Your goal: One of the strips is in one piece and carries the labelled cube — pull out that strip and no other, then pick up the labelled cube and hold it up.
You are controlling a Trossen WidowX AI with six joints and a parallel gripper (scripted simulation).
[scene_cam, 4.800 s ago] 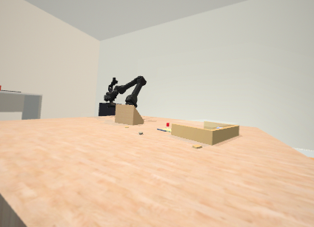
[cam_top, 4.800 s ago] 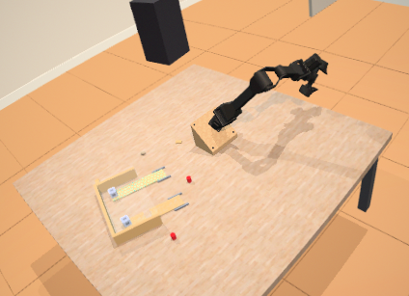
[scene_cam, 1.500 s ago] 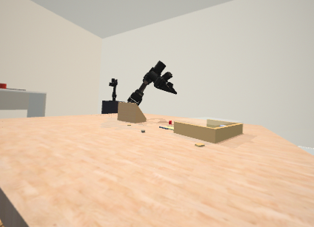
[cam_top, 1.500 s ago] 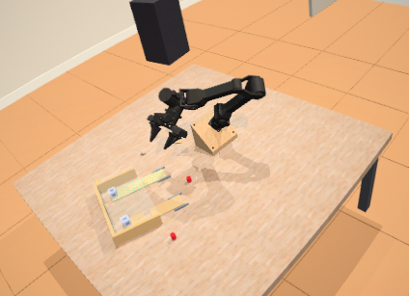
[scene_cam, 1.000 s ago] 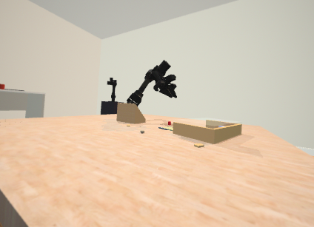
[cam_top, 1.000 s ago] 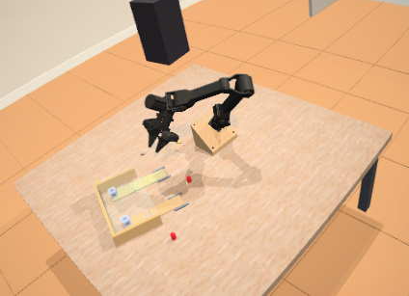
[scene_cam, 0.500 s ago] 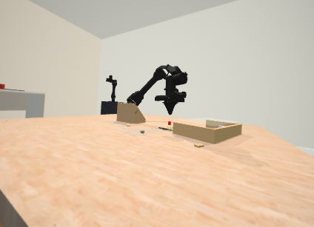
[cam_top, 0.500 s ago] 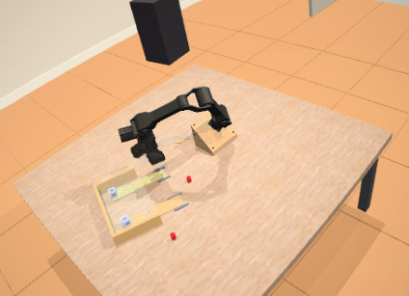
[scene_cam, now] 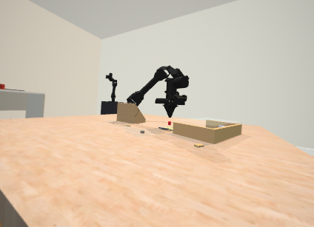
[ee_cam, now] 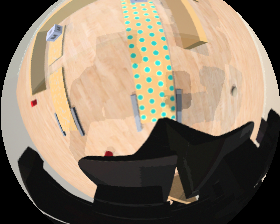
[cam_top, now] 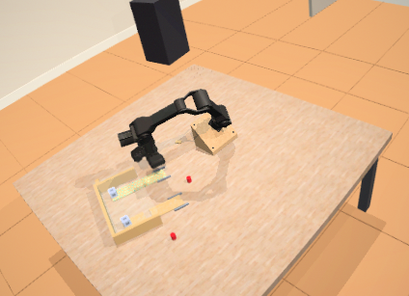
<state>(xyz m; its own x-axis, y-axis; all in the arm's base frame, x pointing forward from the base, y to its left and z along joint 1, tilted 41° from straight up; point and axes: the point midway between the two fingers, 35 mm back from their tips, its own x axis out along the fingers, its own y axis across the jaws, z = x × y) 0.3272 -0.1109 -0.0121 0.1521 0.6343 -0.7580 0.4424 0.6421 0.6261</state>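
My gripper tip is now 90 mm short of the dotted strip, 50 mm to the left of it and 60 mm above it.
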